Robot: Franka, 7 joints.
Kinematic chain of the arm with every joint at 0, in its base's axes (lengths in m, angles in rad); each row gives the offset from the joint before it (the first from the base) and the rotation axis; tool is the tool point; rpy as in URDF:
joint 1: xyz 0 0 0.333 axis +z
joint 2: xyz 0 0 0 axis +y
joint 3: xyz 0 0 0.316 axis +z
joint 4: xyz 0.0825 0 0 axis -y
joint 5: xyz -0.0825 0 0.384 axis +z
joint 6: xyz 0 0 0 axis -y
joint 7: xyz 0.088 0 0 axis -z
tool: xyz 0 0 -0.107 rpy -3.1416 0 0
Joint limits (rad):
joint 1: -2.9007..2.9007
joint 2: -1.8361..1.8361
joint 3: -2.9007..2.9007
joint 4: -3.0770..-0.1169
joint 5: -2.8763..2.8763
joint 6: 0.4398..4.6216
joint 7: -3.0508..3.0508
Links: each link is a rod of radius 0.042 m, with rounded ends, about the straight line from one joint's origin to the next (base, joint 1, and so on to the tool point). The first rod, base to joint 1, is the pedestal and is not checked.
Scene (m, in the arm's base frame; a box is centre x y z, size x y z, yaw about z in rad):
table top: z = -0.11
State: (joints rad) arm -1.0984 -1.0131 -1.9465 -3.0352 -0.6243 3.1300 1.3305
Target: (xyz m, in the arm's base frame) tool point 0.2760 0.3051 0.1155
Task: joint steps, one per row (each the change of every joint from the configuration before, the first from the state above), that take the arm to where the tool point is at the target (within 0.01 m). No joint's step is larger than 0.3 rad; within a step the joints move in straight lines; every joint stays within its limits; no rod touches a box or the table.
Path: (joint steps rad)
1: -0.2576 0.0965 -0.1590 0.0647 0.0542 0.0060 0.0000
2: -0.2577 0.0964 -0.1591 0.0647 0.0542 0.0059 0.0000
3: -0.2576 0.0965 -0.1590 0.0648 0.0542 0.0060 0.0000
4: -0.2577 0.0964 -0.1590 0.0647 0.0542 0.0059 0.0000
5: -0.2576 0.0965 -0.1591 0.0647 0.0541 0.0060 0.0000
6: -0.2577 0.0965 -0.1590 0.0647 0.0542 0.0060 0.0000

